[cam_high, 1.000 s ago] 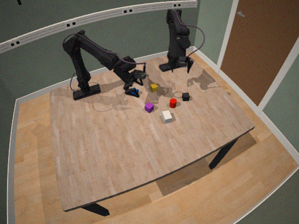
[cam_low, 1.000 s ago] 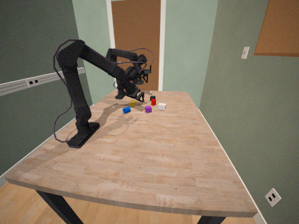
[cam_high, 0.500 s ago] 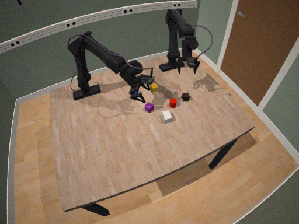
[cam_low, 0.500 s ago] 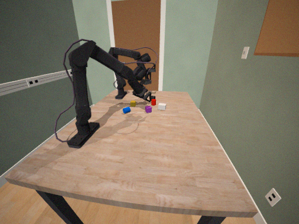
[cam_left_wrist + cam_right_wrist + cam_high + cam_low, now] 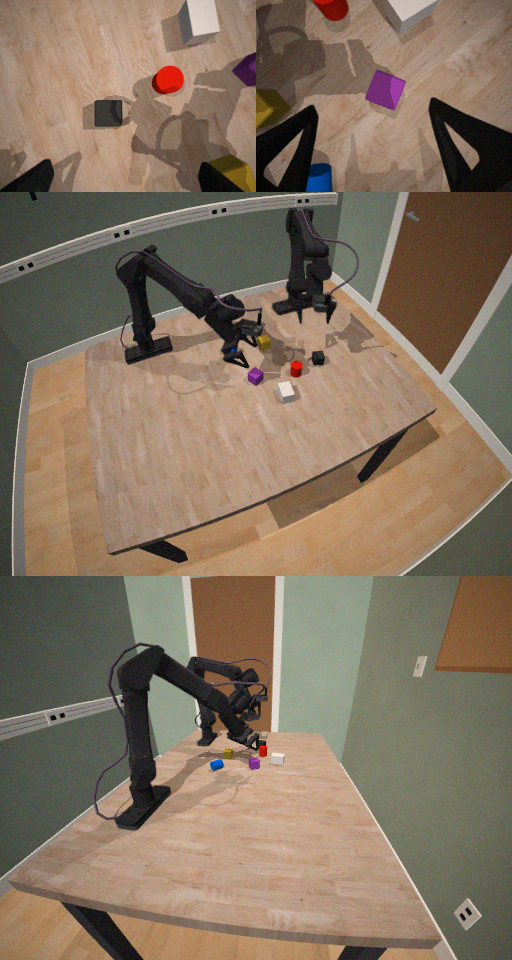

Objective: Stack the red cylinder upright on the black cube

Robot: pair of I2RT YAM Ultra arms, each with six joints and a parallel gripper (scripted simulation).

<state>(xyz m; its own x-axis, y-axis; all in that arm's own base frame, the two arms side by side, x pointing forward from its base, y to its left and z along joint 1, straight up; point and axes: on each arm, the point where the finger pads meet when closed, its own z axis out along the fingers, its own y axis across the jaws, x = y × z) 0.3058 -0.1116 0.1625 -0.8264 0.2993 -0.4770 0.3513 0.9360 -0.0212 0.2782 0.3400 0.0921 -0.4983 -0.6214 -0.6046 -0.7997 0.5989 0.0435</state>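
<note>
My left hand is 15 cm above the red cylinder, 9 cm to the left of it and 5 cm short of it. Also, from my left hand: white cube (17 cm to the right, 15 cm below, 12 cm ahead); then black cube (15 cm below, 4 cm ahead, 2 cm to the left); then yellow cube (15 cm below, 13 cm to the right, 12 cm behind).
</note>
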